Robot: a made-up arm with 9 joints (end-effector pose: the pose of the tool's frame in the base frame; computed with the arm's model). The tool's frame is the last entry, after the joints.
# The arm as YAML. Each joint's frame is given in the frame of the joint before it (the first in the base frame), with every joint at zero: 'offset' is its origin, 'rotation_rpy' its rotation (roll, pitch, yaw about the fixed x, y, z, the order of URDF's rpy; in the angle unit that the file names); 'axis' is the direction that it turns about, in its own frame. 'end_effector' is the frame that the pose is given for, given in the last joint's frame.
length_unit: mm
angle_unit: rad
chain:
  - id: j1
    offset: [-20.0, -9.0, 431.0]
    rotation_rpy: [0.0, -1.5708, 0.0]
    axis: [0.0, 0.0, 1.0]
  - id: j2
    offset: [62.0, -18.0, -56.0]
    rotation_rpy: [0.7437, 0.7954, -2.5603]
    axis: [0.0, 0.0, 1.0]
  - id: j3
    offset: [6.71, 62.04, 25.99]
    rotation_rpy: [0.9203, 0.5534, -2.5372]
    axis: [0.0, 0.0, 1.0]
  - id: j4
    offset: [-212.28, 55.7, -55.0]
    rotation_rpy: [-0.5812, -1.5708, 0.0]
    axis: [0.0, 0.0, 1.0]
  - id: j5
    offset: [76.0, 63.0, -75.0]
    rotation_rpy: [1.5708, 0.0, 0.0]
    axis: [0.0, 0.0, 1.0]
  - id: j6
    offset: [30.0, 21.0, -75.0]
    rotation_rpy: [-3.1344, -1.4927, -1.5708]
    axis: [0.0, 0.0, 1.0]
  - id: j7
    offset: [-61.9, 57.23, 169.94]
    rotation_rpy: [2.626, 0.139, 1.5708]
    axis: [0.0, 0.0, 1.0]
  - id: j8
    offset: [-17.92, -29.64, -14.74]
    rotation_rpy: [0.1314, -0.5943, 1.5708]
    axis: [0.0, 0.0, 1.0]
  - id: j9
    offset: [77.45, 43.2, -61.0]
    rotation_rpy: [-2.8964, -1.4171, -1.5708]
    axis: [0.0, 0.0, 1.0]
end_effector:
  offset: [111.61, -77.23, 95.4]
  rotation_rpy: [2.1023, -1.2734, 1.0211]
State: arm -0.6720 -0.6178 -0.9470 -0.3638 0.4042 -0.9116 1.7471 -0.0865 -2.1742
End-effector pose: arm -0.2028 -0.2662 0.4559 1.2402 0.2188 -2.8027
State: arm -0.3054 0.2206 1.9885 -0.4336 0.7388 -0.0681 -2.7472 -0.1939 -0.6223
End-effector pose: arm -0.1573 -0.2229 0.3048 -0.6083 1.4357 -2.2975
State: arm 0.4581 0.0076 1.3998 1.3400 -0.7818 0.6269 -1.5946 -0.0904 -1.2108
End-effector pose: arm 0.4120 -0.2107 0.6230 1.2115 0.4739 -1.1152
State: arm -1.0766 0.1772 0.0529 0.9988 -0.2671 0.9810 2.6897 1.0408 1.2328
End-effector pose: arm 0.1703 0.0186 0.4538 -0.0558 -2.0658 1.3408
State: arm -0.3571 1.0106 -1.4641 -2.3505 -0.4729 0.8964 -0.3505 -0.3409 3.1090
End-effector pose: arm -0.3777 -0.0544 0.3889 -0.3446 -0.7044 2.1409
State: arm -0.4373 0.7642 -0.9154 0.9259 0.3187 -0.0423 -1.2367 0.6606 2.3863
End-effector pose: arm 0.2277 -0.2188 0.5384 0.0766 1.0096 -1.1709
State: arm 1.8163 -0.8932 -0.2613 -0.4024 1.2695 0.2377 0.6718 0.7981 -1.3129
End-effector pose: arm -0.1803 -0.3283 0.5867 2.2500 -0.3396 0.3231
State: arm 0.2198 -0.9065 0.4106 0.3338 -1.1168 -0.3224 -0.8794 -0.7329 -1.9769
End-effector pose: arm 0.3802 0.1422 0.3142 1.0807 1.6207 -0.1245
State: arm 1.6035 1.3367 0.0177 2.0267 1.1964 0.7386 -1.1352 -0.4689 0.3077
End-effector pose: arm -0.0227 0.0713 0.8343 0.6039 -1.7929 0.3992
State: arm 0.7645 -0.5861 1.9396 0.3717 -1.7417 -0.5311 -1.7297 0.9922 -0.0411
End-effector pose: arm 0.1620 -0.0505 0.6684 1.1275 -2.0797 -0.7702
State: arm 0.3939 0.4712 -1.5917 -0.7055 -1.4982 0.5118 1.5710 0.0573 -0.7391
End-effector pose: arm -0.0400 -0.0516 0.5419 2.6576 -0.2969 -0.5900
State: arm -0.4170 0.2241 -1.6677 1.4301 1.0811 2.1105 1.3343 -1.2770 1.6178
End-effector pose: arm 0.2741 -0.0158 0.7767 -0.8574 -0.8371 -0.8621
